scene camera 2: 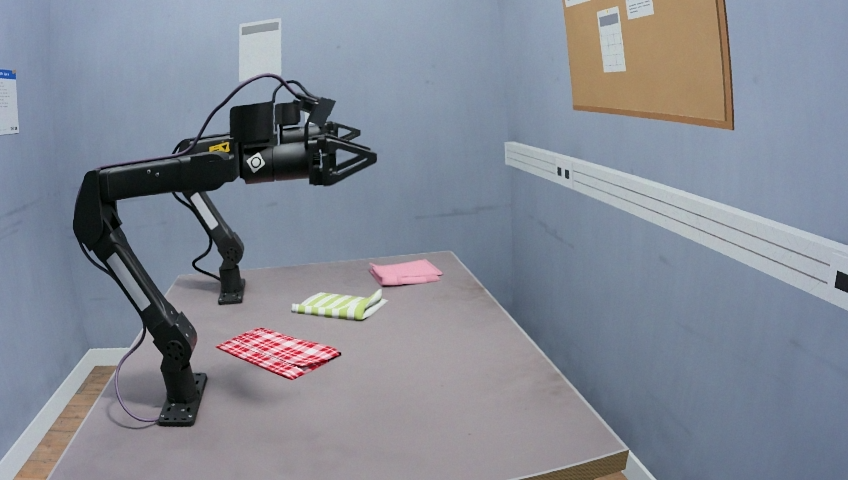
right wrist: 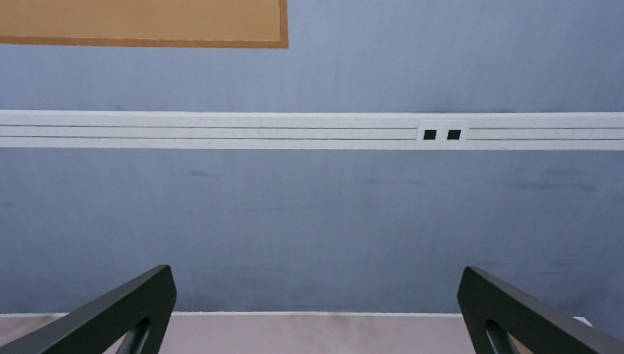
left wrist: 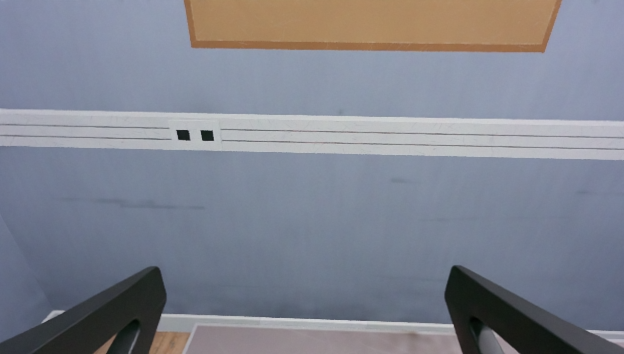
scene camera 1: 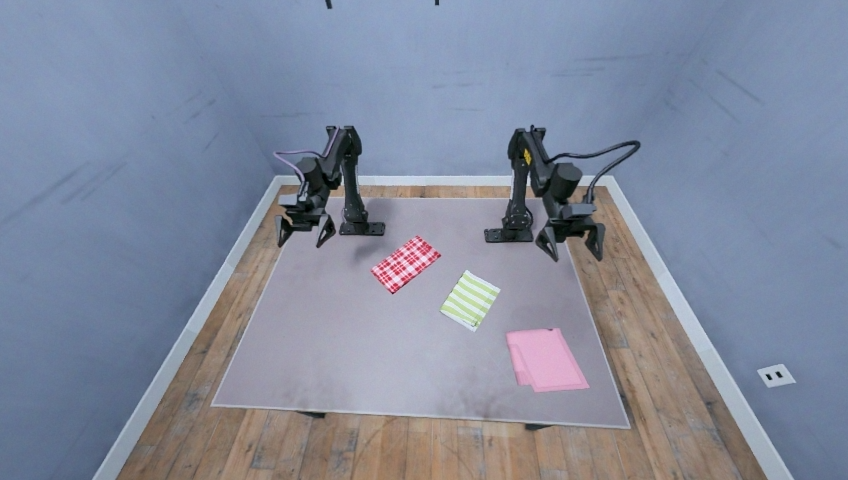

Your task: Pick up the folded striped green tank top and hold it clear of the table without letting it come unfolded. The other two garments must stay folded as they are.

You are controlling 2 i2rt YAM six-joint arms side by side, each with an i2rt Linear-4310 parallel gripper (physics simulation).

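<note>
The folded striped green tank top [scene camera 1: 470, 300] [scene camera 2: 336, 305] lies on the table [scene camera 1: 333, 356] [scene camera 2: 452, 392], between the other two garments. In scene camera 2 one end of it stands slightly raised. A folded red checked garment [scene camera 1: 406, 264] [scene camera 2: 276, 352] and a folded pink garment [scene camera 1: 550, 359] [scene camera 2: 407, 273] lie flat, apart from it. My left gripper [scene camera 1: 577, 259] [scene camera 2: 358, 132] [left wrist: 306, 280] is open and empty, high above the table's level. My right gripper [scene camera 1: 300, 245] [scene camera 2: 374, 157] [right wrist: 316, 279] is open and empty, also high up. The garments do not show in the wrist views.
The two arm bases [scene camera 1: 362, 228] [scene camera 1: 508, 235] stand on the table's back part in scene camera 1. The pink garment lies near the table's right edge there. Blue walls surround the table, and a cork board [scene camera 2: 654, 65] [left wrist: 370, 22] [right wrist: 140, 20] hangs on one.
</note>
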